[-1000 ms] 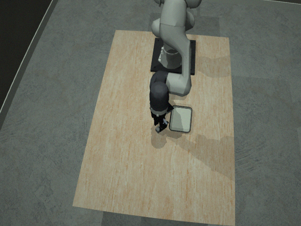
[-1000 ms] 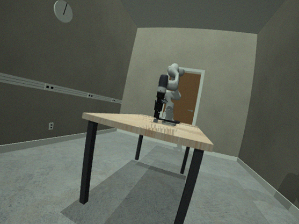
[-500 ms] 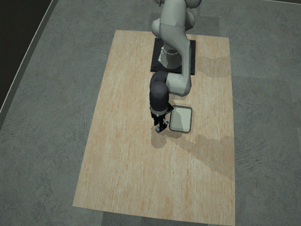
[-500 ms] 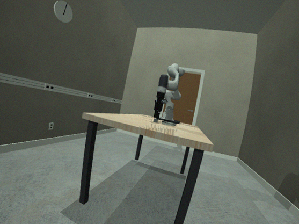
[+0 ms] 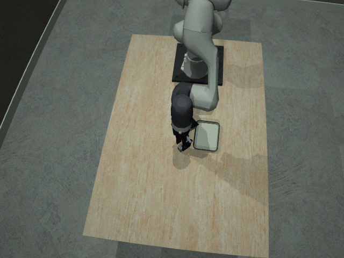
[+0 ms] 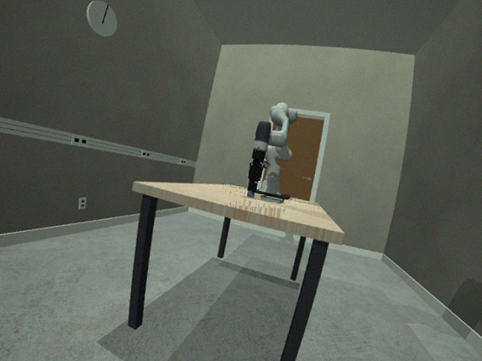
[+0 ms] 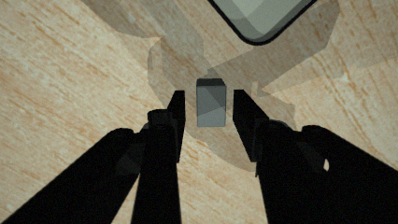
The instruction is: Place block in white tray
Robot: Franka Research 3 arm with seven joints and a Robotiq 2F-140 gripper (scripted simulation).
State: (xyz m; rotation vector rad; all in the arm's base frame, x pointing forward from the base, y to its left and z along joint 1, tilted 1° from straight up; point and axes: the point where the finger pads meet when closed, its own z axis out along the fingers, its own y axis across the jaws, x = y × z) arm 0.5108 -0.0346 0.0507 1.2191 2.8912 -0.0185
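The small grey block is 50 mm below my hand. From my hand the other things lie so: white tray (120 mm to the left, 80 mm behind, 50 mm below).
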